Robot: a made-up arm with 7 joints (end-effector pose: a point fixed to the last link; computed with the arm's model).
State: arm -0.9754 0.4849 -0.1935 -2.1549 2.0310 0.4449 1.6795
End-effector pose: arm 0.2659 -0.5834 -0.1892 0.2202 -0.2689 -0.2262 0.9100
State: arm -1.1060 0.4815 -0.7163 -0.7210 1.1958 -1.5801 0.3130
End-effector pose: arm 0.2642 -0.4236 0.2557 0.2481 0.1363 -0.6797 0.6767
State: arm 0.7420 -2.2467 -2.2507 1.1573 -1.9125 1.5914 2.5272
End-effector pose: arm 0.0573 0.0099 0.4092 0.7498 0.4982 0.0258 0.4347
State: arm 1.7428 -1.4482 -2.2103 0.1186 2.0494 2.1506 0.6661
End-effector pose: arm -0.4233 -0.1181 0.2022 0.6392 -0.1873 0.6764 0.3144
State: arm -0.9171 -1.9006 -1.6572 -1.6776 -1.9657 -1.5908 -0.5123
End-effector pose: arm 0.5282 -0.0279 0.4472 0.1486 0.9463 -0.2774 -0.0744
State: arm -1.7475 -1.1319 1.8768 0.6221 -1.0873 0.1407 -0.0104
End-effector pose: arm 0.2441 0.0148 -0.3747 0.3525 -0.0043 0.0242 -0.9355
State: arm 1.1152 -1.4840 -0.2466 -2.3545 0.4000 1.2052 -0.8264
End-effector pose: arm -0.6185 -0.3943 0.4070 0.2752 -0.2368 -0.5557 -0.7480
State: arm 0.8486 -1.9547 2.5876 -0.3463 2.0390 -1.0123 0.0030
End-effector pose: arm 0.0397 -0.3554 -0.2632 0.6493 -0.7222 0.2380 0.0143
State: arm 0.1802 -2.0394 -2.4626 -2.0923 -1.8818 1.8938 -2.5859
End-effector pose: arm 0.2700 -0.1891 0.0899 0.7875 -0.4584 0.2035 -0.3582
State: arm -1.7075 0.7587 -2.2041 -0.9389 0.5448 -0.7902 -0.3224
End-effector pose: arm 0.3989 -0.2092 0.2479 0.7312 0.2581 -0.6314 0.0101
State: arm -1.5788 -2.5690 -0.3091 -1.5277 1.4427 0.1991 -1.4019
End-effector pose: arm 0.7395 0.3953 0.0474 0.9657 0.1427 -0.0013 0.2168
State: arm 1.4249 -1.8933 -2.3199 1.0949 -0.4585 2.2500 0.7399
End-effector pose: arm -0.0458 0.1110 0.2370 0.7866 0.6067 -0.1124 -0.0246
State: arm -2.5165 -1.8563 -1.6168 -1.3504 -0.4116 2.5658 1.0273
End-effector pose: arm 0.1860 0.5731 0.3674 0.7436 0.5032 -0.2839 0.3365
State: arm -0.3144 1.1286 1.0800 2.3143 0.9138 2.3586 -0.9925
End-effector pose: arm 0.3602 -0.6018 0.2932 0.1629 -0.7879 -0.1411 -0.5768
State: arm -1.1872 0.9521 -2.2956 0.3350 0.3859 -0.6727 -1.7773
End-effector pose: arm 0.2030 -0.4026 -0.0346 0.3789 0.2676 -0.6217 -0.6311
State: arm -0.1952 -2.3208 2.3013 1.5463 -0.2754 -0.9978 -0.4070
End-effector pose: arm -0.2211 -0.5404 0.0245 0.5472 -0.5638 -0.2147 -0.5802
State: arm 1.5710 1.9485 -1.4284 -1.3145 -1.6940 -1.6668 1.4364
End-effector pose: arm -0.4228 -0.0150 -0.5531 0.2379 0.6074 -0.0149 -0.7578
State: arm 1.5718 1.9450 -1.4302 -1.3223 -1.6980 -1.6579 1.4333
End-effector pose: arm -0.4198 -0.0132 -0.5534 0.2313 0.6107 -0.0198 -0.7570
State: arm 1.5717 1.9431 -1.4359 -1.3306 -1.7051 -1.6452 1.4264
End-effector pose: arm -0.4142 -0.0129 -0.5537 0.2246 0.6154 -0.0265 -0.7551
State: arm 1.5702 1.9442 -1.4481 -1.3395 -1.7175 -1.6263 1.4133
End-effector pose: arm -0.4041 -0.0155 -0.5538 0.2176 0.6225 -0.0362 -0.7509
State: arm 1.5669 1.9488 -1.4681 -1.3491 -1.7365 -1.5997 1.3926
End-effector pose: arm -0.3884 -0.0210 -0.5534 0.2099 0.6324 -0.0490 -0.7440
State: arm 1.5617 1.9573 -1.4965 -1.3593 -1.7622 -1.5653 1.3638
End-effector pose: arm -0.3670 -0.0294 -0.5522 0.2011 0.6453 -0.0643 -0.7341
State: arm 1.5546 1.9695 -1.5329 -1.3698 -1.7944 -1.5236 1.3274
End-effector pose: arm -0.3400 -0.0398 -0.5497 0.1908 0.6611 -0.0806 -0.7211
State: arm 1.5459 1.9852 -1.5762 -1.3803 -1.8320 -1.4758 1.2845
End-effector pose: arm -0.3083 -0.0511 -0.5452 0.1788 0.6791 -0.0962 -0.7054
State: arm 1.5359 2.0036 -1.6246 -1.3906 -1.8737 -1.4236 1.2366
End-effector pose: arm -0.2731 -0.0620 -0.5386 0.1650 0.6987 -0.1094 -0.6874
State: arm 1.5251 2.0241 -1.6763 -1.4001 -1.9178 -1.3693 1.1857
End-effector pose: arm -0.2360 -0.0713 -0.5296 0.1502 0.7190 -0.1183 -0.6682
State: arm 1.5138 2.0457 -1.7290 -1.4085 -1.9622 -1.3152 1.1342
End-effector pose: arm -0.1987 -0.0781 -0.5187 0.1354 0.7388 -0.1223 -0.6487
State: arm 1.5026 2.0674 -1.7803 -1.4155 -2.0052 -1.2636 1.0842
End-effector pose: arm -0.1631 -0.0821 -0.5063 0.1216 0.7573 -0.1212 -0.6301
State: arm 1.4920 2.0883 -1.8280 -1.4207 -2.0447 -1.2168 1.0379
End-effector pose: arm -0.1309 -0.0834 -0.4934 0.1099 0.7735 -0.1159 -0.6134
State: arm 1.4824 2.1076 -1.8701 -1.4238 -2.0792 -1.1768 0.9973
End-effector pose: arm -0.1033 -0.0829 -0.4809 0.1014 0.7868 -0.1080 -0.5992
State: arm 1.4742 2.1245 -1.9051 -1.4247 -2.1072 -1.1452 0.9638
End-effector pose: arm -0.0813 -0.0813 -0.4699 0.0965 0.7969 -0.0992 -0.5880
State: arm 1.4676 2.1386 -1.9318 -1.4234 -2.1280 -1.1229 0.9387
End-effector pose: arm -0.0652 -0.0799 -0.4612 0.0953 0.8040 -0.0912 -0.5799
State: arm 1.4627 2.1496 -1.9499 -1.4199 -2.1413 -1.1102 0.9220
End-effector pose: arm -0.0550 -0.0794 -0.4552 0.0976 0.8079 -0.0852 -0.5749
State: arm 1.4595 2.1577 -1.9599 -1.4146 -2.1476 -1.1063 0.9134
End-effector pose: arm -0.0499 -0.0802 -0.4520 0.1028 0.8093 -0.0818 -0.5725
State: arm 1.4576 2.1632 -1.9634 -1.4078 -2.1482 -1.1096 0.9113
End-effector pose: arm -0.0490 -0.0822 -0.4510 0.1102 0.8087 -0.0805 -0.5722
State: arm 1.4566 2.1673 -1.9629 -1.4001 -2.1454 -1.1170 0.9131
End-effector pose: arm -0.0505 -0.0851 -0.4514 0.1189 0.8068 -0.0805 -0.5731
